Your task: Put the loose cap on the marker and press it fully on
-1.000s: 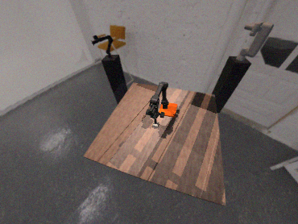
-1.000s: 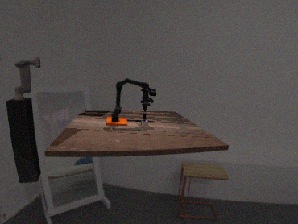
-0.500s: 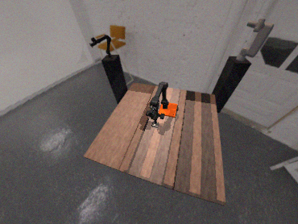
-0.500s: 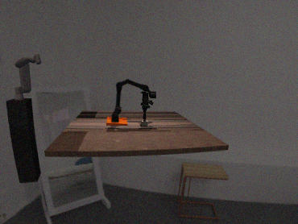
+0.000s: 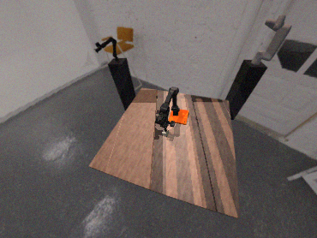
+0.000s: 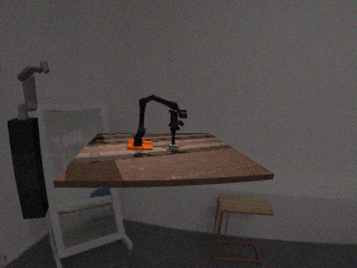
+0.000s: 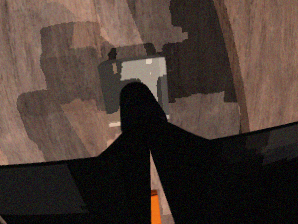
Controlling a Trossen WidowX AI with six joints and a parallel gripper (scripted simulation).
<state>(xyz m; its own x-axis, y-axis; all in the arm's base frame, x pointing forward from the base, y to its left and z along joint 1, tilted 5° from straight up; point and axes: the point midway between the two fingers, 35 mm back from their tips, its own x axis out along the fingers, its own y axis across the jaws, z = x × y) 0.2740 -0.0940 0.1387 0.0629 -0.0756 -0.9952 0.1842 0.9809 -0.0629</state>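
The dark cap lies 30 mm below my gripper tip. Round my gripper tip: holder block: 90 mm below.
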